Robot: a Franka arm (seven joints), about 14 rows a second.
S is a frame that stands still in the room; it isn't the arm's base.
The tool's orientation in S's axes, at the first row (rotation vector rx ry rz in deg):
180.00, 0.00, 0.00
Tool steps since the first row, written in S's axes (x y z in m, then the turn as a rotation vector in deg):
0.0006, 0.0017, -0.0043, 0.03, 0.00, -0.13
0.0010, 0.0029, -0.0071, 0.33, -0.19, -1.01
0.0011, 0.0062, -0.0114, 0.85, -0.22, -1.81
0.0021, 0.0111, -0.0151, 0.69, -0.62, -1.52
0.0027, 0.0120, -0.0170, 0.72, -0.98, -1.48
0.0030, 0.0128, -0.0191, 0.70, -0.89, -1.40
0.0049, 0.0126, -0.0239, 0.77, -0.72, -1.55
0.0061, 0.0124, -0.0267, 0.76, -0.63, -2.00
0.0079, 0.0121, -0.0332, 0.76, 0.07, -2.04
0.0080, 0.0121, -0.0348, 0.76, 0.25, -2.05
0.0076, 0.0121, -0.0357, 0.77, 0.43, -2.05
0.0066, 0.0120, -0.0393, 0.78, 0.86, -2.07
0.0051, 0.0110, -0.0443, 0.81, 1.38, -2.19
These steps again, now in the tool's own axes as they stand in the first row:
0.0006, -0.0017, 0.0043, 0.03, 0.00, 0.13
0.0010, -0.0029, 0.0071, 0.33, 0.19, 1.01
0.0011, -0.0062, 0.0114, 0.85, 0.22, 1.81
0.0021, -0.0111, 0.0151, 0.69, 0.62, 1.52
0.0027, -0.0120, 0.0170, 0.72, 0.98, 1.48
0.0030, -0.0128, 0.0191, 0.70, 0.89, 1.40
0.0049, -0.0126, 0.0239, 0.77, 0.72, 1.55
0.0061, -0.0124, 0.0267, 0.76, 0.63, 2.00
0.0079, -0.0121, 0.0332, 0.76, -0.07, 2.04
0.0080, -0.0121, 0.0348, 0.76, -0.25, 2.05
0.0076, -0.0121, 0.0357, 0.77, -0.43, 2.05
0.0066, -0.0120, 0.0393, 0.78, -0.86, 2.07
0.0051, -0.0110, 0.0443, 0.81, -1.38, 2.19

